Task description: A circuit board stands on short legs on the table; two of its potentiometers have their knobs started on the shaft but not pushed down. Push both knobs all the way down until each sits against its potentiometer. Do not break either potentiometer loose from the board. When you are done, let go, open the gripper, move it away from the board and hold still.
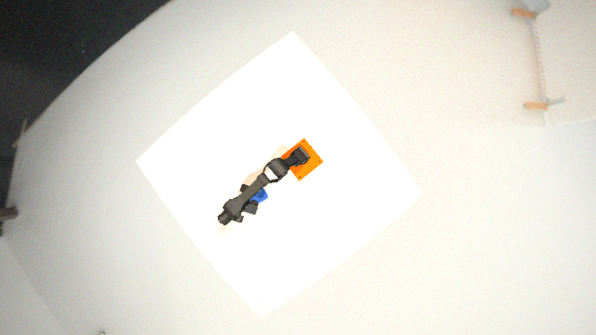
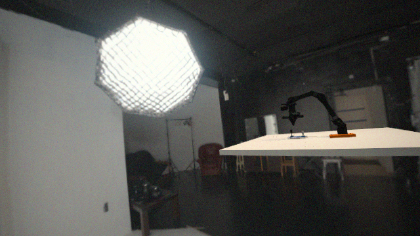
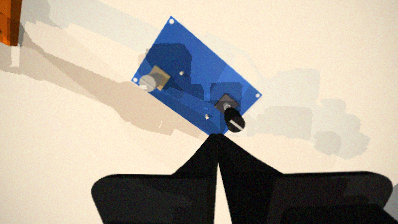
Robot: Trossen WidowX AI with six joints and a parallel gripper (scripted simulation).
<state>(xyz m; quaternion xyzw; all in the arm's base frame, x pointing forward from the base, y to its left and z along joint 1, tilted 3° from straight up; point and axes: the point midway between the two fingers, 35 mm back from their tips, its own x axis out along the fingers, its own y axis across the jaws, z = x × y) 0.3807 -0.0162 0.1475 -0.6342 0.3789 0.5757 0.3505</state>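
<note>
Now: gripper tip 7 cm above the grey potentiometer and 2 cm short of it. The rest, counted from my gripper tip: pale grey knob: 8 cm behind, 7 cm below.
</note>
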